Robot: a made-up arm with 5 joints.
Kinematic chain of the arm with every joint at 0, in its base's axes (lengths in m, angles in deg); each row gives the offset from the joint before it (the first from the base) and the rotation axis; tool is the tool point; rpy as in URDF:
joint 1: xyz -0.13 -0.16 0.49 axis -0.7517 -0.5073 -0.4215
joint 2: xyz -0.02 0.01 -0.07 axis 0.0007 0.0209 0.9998
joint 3: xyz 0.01 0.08 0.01 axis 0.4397 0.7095 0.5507
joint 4: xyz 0.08 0 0.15 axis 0.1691 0.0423 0.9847
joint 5: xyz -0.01 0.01 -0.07 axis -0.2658 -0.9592 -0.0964
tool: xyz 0 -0.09 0.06 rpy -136.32 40.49 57.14
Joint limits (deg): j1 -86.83..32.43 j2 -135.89..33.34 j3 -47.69..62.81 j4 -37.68..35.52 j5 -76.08..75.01
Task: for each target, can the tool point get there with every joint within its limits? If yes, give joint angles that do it. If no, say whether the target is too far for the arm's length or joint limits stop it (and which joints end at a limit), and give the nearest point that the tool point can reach.
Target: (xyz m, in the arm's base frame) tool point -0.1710 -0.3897 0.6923
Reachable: no: joint limits stop it (at a limit: joint 1, joint 2, joint 3, joint 4) | nearest point -0.1733 -0.2820 0.6060 | short by 0.138 m
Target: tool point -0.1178 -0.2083 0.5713
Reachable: yes | joints 6.56 -56.64 3.55 -13.86 -7.39
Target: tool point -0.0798 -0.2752 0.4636
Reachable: yes | joints -32.73 -73.08 3.19 8.88 -45.36
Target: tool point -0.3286 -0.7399 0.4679
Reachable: no: too far | nearest point -0.2136 -0.3838 0.4628 | short by 0.374 m
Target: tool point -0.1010 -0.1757 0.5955
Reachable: yes | joints -34.23 -43.55 -27.93 7.31 13.09
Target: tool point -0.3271 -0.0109 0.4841
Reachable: no: joint limits stop it (at a limit: joint 2, joint 3, joint 4) | nearest point -0.2704 -0.0506 0.4870 | short by 0.069 m
